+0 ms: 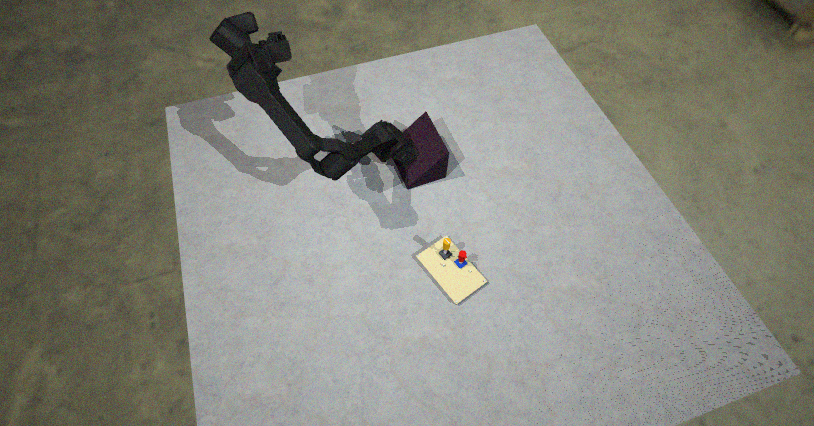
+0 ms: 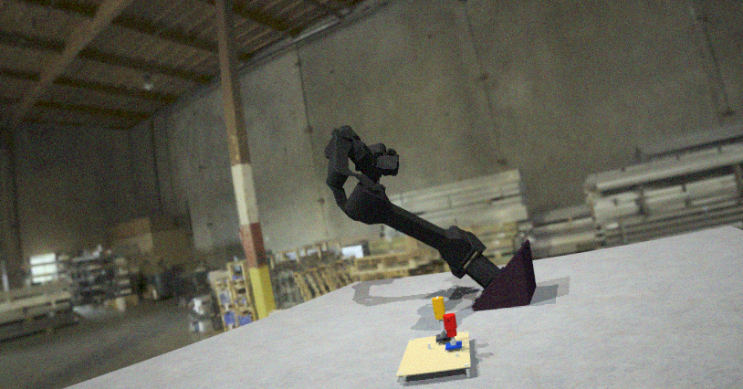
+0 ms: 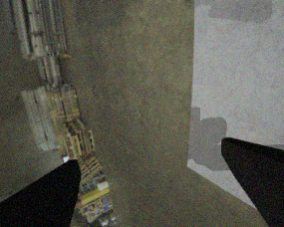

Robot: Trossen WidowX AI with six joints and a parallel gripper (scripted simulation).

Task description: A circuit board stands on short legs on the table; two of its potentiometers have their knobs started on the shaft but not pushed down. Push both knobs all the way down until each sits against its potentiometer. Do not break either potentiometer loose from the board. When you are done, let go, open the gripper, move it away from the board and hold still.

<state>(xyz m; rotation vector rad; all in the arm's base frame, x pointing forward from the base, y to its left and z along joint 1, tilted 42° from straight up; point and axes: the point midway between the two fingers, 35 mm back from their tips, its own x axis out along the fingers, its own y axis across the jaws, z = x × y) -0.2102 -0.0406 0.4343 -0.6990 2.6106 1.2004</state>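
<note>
My gripper tip is now 57 cm short of the yellow knob, 29 cm to the right of it and 24 cm above it. Also, from my gripper tip: red knob 61 cm ahead, 31 cm to the left, 26 cm below.
</note>
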